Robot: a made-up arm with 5 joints. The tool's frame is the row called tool. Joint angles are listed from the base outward.
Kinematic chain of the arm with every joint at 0, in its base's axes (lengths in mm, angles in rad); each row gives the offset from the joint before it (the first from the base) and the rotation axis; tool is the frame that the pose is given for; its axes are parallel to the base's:
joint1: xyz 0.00 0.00 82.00 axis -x
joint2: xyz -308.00 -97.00 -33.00 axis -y
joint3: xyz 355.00 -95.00 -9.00 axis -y
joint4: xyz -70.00 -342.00 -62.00 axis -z
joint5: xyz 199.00 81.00 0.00 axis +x
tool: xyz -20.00 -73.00 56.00
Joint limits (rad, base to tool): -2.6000..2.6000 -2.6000..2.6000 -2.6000..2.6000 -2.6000..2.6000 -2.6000..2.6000
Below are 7 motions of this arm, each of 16 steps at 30 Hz.
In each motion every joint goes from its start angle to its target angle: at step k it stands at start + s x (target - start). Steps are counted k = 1, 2, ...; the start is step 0. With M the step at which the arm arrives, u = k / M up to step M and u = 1 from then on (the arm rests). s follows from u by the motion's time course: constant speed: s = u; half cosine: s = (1 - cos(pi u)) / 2; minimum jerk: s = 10 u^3 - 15 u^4 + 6 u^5.
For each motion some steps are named. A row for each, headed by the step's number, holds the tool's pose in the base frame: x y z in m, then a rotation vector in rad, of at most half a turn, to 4 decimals.
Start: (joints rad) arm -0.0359 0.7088 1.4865 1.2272 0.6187
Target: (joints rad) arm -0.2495 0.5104 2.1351 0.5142 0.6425
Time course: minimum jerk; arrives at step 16
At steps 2, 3, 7, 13, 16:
2: 0.0261 -0.7134 0.2646 1.6949 -2.1829 -0.1081
3: 0.0249 -0.7135 0.2619 1.6791 -2.2024 -0.0864
7: 0.0076 -0.7085 0.2292 1.4817 -2.4034 0.1147
13: -0.0322 -0.6723 0.1513 1.0046 -2.7180 0.3461
16: -0.0356 -0.6675 0.1435 0.9558 -2.7415 0.3585

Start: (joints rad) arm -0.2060 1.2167 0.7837 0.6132 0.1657
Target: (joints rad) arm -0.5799 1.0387 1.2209 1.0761 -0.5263
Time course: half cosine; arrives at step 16
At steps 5, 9, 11, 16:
5: -0.1902 -0.7207 0.2394 0.9203 -1.9185 -0.7223
9: -0.1845 -0.7342 0.1049 1.0574 -1.7331 -1.1590
11: -0.1801 -0.7321 0.0408 1.1296 -1.6027 -1.3420
16: -0.1732 -0.7227 -0.0369 1.2231 -1.4112 -1.5359

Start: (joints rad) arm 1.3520 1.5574 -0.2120 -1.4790 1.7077
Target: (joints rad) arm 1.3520 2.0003 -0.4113 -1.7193 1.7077
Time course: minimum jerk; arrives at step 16
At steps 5, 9, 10, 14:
5: -0.2004 0.1195 0.4707 -0.7711 1.1712 1.1121
9: -0.2575 0.1046 0.4713 -0.9273 1.1982 1.1404
10: -0.2710 0.0990 0.4713 -0.9672 1.2032 1.1456
14: -0.3015 0.0831 0.4713 -1.0638 1.2121 1.1545

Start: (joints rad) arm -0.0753 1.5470 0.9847 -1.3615 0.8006
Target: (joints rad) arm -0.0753 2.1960 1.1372 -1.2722 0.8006
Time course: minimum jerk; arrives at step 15
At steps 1, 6, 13, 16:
1: -0.2293 -0.3878 0.4243 -1.0932 -1.5386 1.0784
6: -0.3203 -0.3901 0.4358 -1.2545 -1.7446 0.9600
13: -0.5101 -0.3902 0.3918 -1.5946 -2.1597 0.6619
16: -0.5152 -0.3901 0.3891 -1.6045 -2.1712 0.6522

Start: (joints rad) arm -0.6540 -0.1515 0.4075 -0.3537 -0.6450
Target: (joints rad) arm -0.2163 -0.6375 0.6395 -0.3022 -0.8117
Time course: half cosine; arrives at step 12
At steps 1, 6, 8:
1: 0.1103 -0.3026 -0.2127 -0.0457 -0.4103 0.1298
6: 0.0909 -0.3184 -0.2198 -0.3113 -0.2879 0.2042
8: 0.0735 -0.3343 -0.2228 -0.4508 -0.2214 0.2370

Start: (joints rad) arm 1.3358 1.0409 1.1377 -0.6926 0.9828
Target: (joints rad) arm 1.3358 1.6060 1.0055 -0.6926 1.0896
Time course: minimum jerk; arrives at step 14
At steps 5, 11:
5: -0.1401 0.2973 0.5889 -0.9606 -0.5271 2.2004
11: -0.3032 0.3333 0.5955 -0.9876 -0.6434 2.4344

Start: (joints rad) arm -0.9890 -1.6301 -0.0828 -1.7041 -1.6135
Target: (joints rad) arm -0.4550 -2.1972 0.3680 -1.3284 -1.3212
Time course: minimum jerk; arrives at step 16
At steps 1, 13, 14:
1: -0.2970 -0.0746 -0.3181 0.9522 -0.7974 1.4258
13: -0.4577 -0.2095 -0.2367 0.5711 0.1804 1.6472
14: -0.4630 -0.2145 -0.2323 0.5577 0.2151 1.6456

